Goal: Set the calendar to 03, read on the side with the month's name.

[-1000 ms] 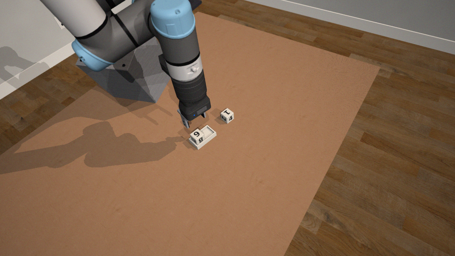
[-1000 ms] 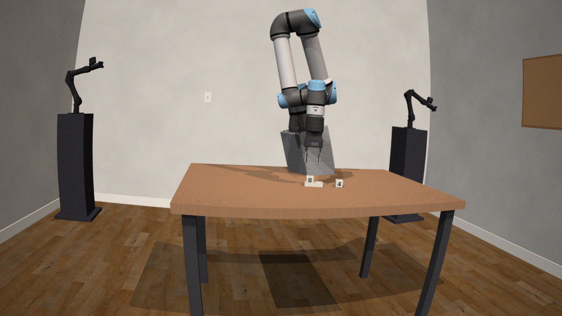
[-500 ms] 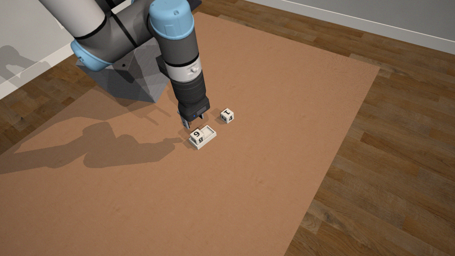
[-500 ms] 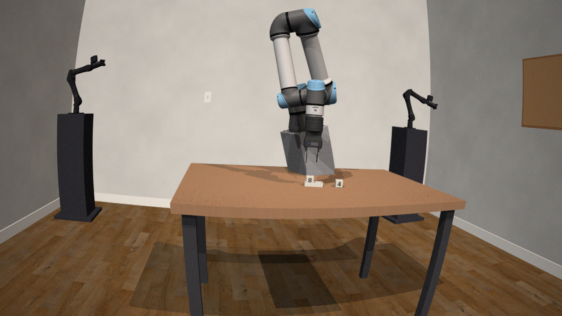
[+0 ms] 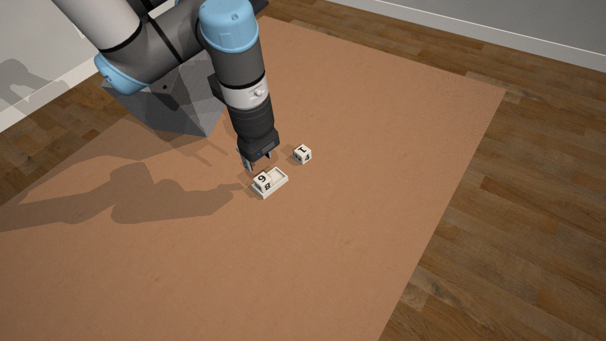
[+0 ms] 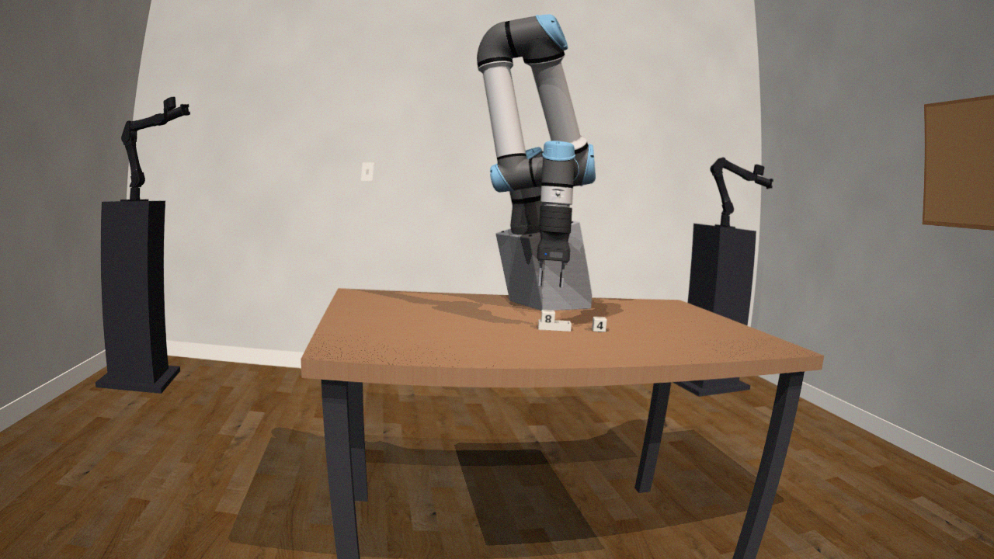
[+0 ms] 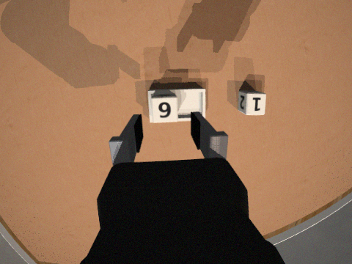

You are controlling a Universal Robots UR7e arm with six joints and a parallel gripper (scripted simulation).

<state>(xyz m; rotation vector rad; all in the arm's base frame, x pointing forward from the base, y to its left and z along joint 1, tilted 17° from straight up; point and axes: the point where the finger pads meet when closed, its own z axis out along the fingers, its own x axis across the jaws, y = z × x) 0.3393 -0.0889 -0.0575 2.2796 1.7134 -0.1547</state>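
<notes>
The white tray lies 11 cm below my hand and 2 cm to the left of it.
</notes>
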